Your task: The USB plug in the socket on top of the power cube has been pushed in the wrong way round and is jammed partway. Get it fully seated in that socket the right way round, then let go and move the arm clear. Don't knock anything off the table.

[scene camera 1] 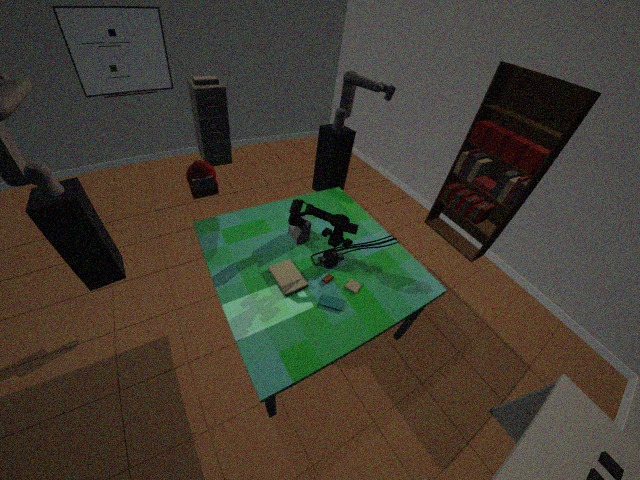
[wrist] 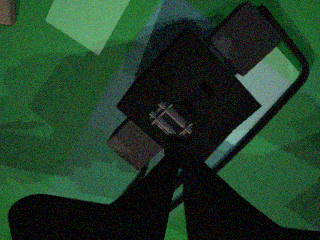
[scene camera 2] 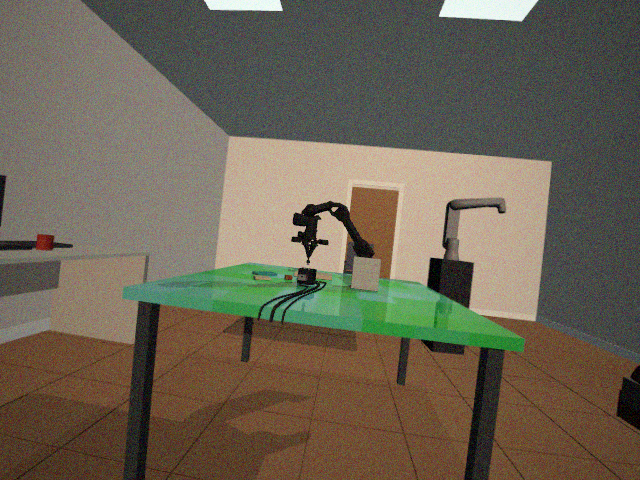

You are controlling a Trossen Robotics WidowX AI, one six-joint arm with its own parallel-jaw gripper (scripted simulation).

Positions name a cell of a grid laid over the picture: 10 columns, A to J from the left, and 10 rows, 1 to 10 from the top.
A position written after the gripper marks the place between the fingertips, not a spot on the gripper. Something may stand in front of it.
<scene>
In view: the gripper (wrist: F7), a cube (wrist: F4) and a socket (wrist: F5).
</scene>
